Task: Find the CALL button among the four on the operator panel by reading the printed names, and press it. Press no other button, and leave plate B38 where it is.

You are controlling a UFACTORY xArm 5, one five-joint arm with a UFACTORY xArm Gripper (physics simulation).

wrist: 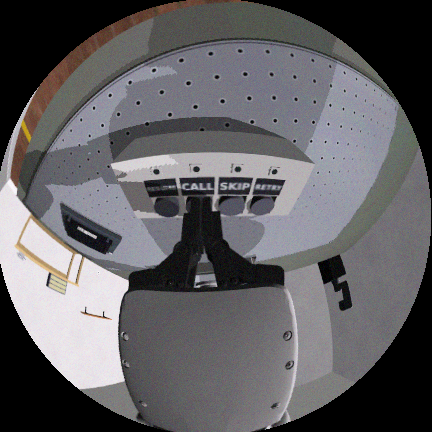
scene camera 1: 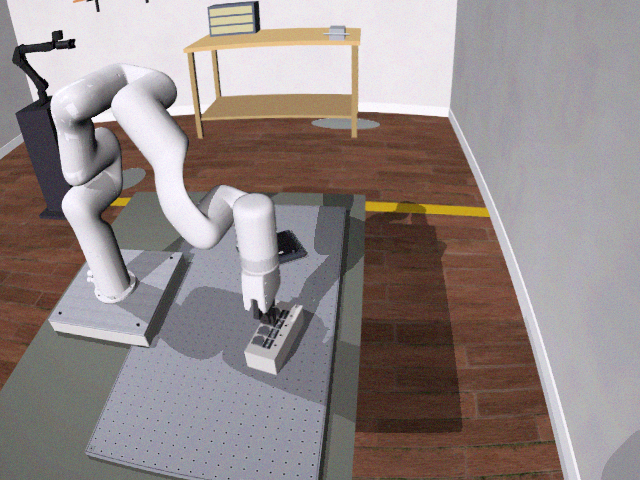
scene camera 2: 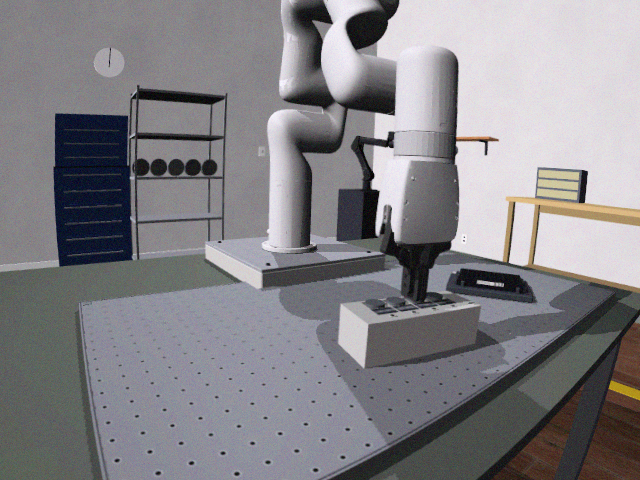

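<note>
The operator panel is a pale box with four round dark buttons. In the wrist view, the CALL label is readable above the CALL button, which is partly hidden by my fingertips. The SKIP button and RETRY button are to its right; the button to its left has a blurred label. My gripper is shut and empty, pointing down with its tips at the CALL button; contact cannot be told. A dark plate has an unreadable label.
The panel and the dark plate stand on a perforated grey board. The plate is beyond the RESUME-side end of the panel in the wrist view. The arm's base slab stands beside the board. A wooden bench is farther back.
</note>
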